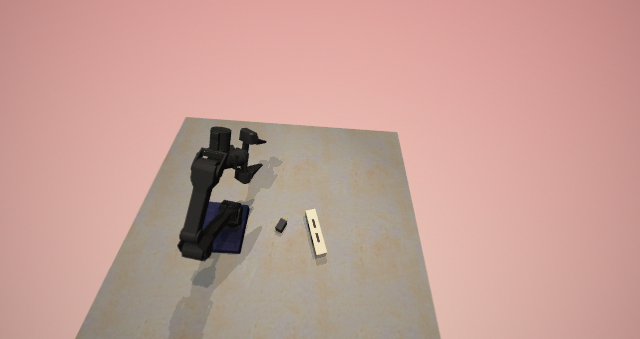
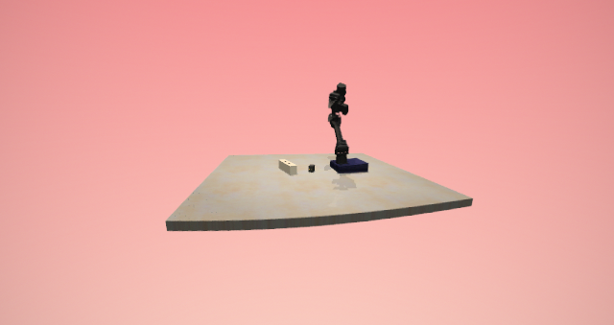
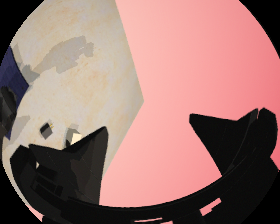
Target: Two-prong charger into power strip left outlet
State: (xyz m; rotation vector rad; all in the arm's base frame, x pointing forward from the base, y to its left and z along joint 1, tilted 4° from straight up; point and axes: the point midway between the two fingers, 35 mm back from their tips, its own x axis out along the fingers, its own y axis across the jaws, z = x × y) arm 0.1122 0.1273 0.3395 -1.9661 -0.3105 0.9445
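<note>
The dark charger lies 6 cm ahead of my gripper tip, 14 cm to the right of it and 34 cm below it.
</note>
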